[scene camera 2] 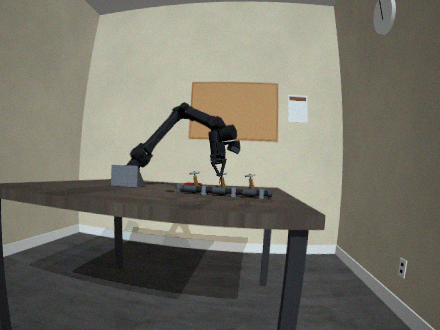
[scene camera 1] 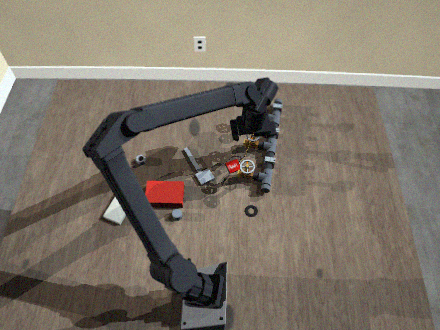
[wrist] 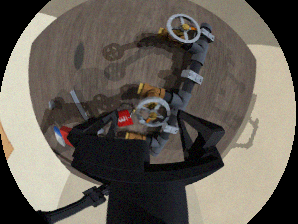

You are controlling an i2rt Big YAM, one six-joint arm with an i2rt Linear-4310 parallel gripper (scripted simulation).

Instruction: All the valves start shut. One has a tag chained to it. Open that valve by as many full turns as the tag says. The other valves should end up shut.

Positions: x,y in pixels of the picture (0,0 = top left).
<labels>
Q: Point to a red block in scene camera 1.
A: At 159,193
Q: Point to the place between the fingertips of my gripper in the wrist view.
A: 147,113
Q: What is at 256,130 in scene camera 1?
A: My gripper.
</labels>
